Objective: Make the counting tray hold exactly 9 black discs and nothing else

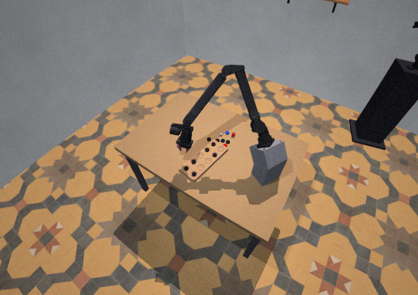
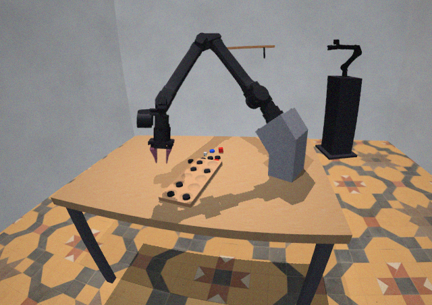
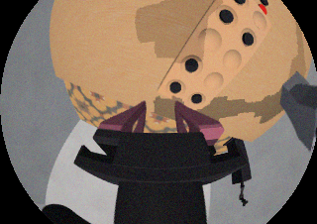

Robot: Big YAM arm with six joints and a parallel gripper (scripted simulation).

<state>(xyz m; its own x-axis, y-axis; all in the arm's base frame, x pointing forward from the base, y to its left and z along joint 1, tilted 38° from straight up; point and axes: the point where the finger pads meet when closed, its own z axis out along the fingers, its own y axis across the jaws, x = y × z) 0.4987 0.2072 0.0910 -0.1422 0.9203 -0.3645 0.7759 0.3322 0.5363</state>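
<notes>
Now: the red disc 26 cm to the right of my hand, 22 cm behind it and 15 cm below it. Round my hand: wooden counting tray (14 cm below, 12 cm behind, 8 cm to the right); small white piece (36 cm to the right, 16 cm behind, 14 cm below); blue disc (40 cm to the right, 20 cm behind, 15 cm below).
</notes>
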